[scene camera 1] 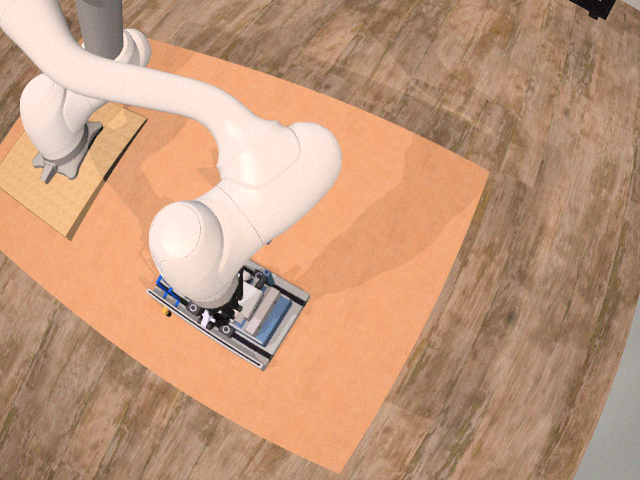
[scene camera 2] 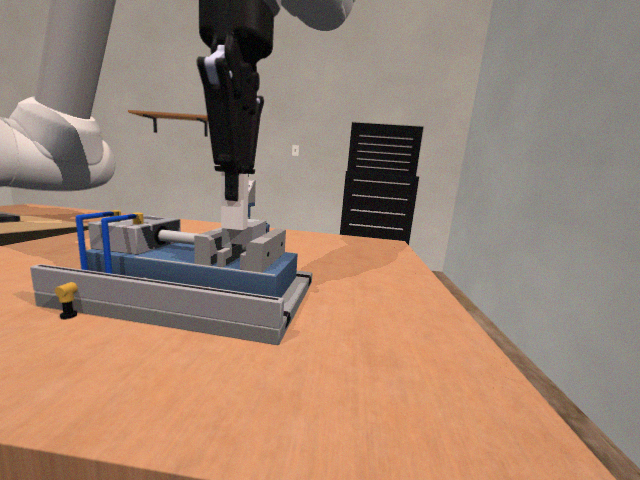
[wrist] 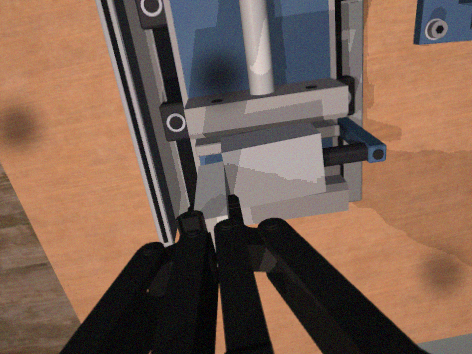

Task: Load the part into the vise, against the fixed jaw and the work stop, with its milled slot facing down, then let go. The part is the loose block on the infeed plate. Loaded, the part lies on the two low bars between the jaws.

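Places are measured from the arm's base along level axes (x ahead, y left, z up), in centimetres.
Pixels of known places: gripper, fingertip midpoint: (scene camera 1: 236, 316) (scene camera 2: 234, 228) (wrist: 215, 183); arm's base, origin of the base link: (scene camera 1: 67, 146).
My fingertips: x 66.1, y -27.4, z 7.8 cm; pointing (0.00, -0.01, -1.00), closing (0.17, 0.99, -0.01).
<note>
Ahead of a thing's pixels: the offset from my fingertips to its top centre. "spot": to the spot under its first point.
My gripper (scene camera 2: 232, 188) (wrist: 215, 183) is shut on the part, a pale grey block {dx +0.6, dy +3.7, dz +0.2 cm} (scene camera 2: 234, 214) (wrist: 275, 167) (scene camera 1: 250, 298), and holds it above the vise {dx -6.0, dy +4.7, dz -0.9 cm} (scene camera 2: 206, 273) (wrist: 215, 50). In scene camera 2 the block is upright, with its lower end near the jaw tops. In the wrist view it lies over the gap between the movable jaw (wrist: 270, 112) and the fixed jaw (wrist: 310, 202) (scene camera 2: 267, 250). The work stop {spot: dx +2.2, dy +10.3, dz -1.0 cm} (wrist: 376, 151), a blue arm with a black rod, is at the right. The milled slot is not visible, and the low bars are mostly hidden.
Grey rails {dx -8.0, dy -3.9, dz -5.8 cm} (scene camera 2: 155, 297) run beside the vise. Blue bent rods {spot: dx -14.9, dy -0.2, dz -2.7 cm} (scene camera 2: 105, 242) and a yellow-topped black knob {spot: dx -17.1, dy -3.6, dz -8.0 cm} (scene camera 2: 67, 294) stand near it. A blue plate with a bolt {spot: dx -2.1, dy +19.2, dz -9.7 cm} (wrist: 425, 32) is at the wrist view's upper right. The arm stands on a wooden board (scene camera 1: 62, 211).
</note>
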